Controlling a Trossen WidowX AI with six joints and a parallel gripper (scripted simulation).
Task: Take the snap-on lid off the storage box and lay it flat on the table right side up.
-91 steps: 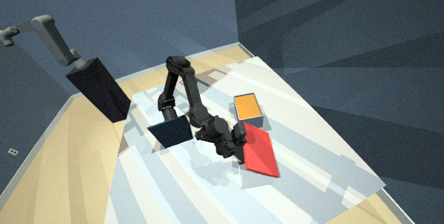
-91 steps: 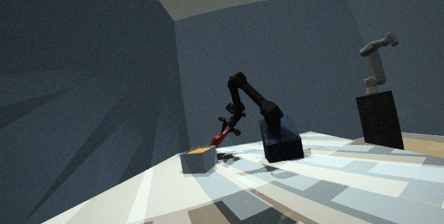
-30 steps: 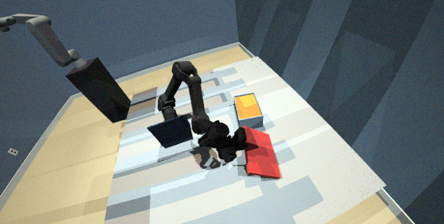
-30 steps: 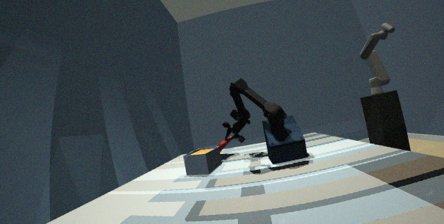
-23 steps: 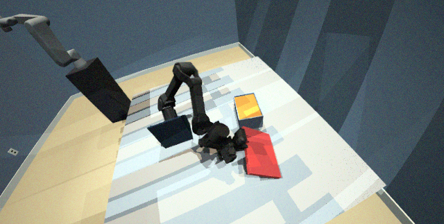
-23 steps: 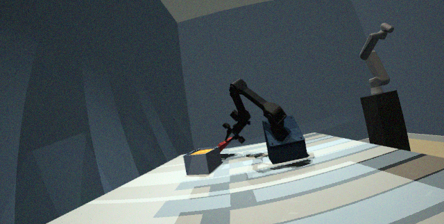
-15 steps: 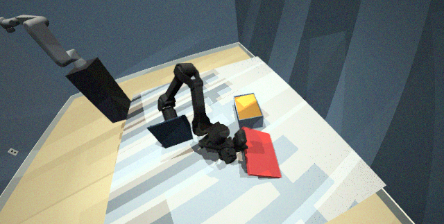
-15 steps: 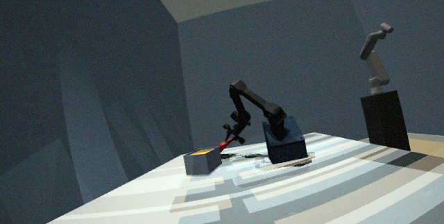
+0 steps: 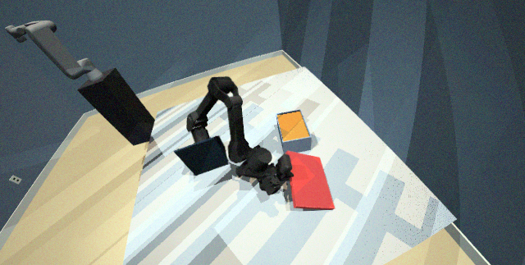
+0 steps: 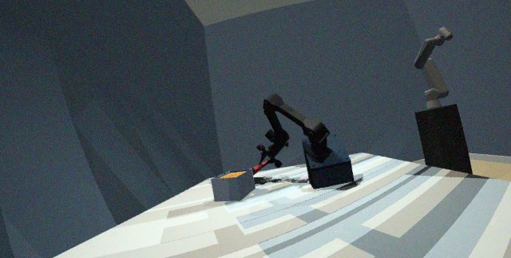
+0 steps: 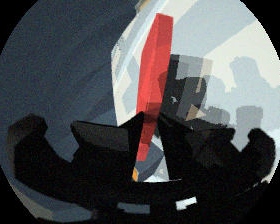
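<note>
Right now my gripper tip is 7 cm short of the red lid, 1 cm to the left of it and 4 cm above it. From my gripper tip the other things lie so: storage box: 10 cm ahead, 26 cm to the left, 4 cm below.
</note>
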